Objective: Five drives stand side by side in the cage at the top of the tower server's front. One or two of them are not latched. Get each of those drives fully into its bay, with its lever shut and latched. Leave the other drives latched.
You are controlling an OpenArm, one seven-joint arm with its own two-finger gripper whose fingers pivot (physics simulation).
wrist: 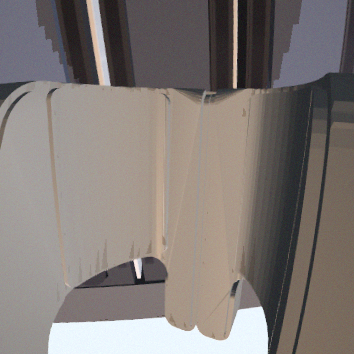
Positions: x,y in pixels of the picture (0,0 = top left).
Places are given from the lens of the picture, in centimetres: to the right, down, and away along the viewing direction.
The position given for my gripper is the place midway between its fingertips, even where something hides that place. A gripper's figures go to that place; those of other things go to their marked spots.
my gripper (217,212): 1, 1, 6
drive (161,51): 0, -3, 5
tower server (142,299): -1, 4, 9
The marked spots on the drive and the tower server are 8 cm apart.
